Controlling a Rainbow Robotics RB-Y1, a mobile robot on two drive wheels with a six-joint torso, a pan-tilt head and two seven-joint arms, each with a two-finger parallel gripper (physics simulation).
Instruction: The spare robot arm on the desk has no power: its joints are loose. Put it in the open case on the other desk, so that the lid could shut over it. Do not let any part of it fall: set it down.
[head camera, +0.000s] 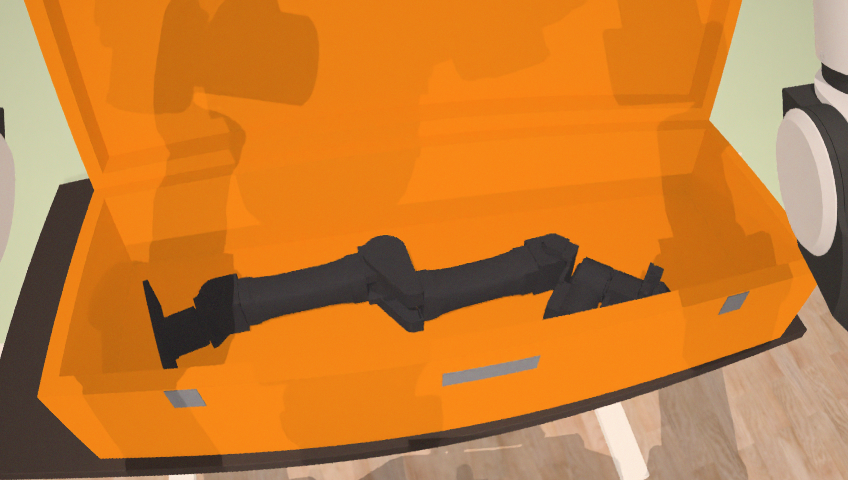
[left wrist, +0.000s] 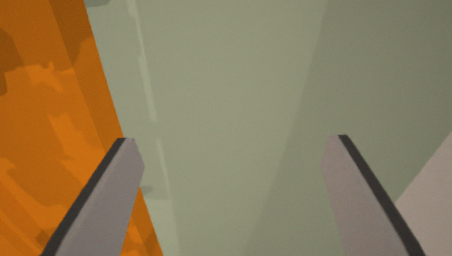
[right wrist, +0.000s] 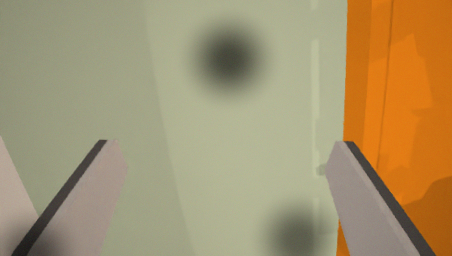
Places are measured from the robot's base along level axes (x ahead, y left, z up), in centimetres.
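Where they show: left gripper, fingertip midpoint: (left wrist: 230, 151); right gripper, fingertip midpoint: (right wrist: 225, 155).
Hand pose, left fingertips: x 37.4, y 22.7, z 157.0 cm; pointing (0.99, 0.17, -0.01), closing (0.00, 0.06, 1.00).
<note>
Each offset is from my left fingertips to the centre of the thing. "spot": to the spot under its first point. Level surfaces: height alone.
The dark spare arm (head camera: 321, 288) lies lengthwise inside the open orange case (head camera: 487, 410) in the head view. Its flat base plate {spot: dz -74.8, dx -1.6, dy +14.3 cm} (head camera: 155, 324) stands near the case's left end, and its far-end links {spot: dz -75.7, dx +4.0, dy -52.0 cm} (head camera: 595, 285) lie toward the right end, partly hidden by the front wall. No part of the arm is seen over the rim. The lid (head camera: 380, 53) stands open at the back. My left gripper (left wrist: 230, 151) is open and empty, with the orange lid (left wrist: 30, 125) at the left of its view. My right gripper (right wrist: 225, 155) is open and empty, with orange (right wrist: 415, 100) at the right of its view.
The case stands on a dark desk {dz -84.8 cm} (head camera: 35, 273) with a curved front edge. A white desk leg {spot: dz -154.3, dx +10.2, dy -82.9 cm} (head camera: 621, 440) and the wooden floor {dz -156.8 cm} (head camera: 767, 380) show below. Part of my right arm (head camera: 806, 178) is at the right edge. A pale green wall (left wrist: 225, 75) (right wrist: 240, 125) lies behind the case.
</note>
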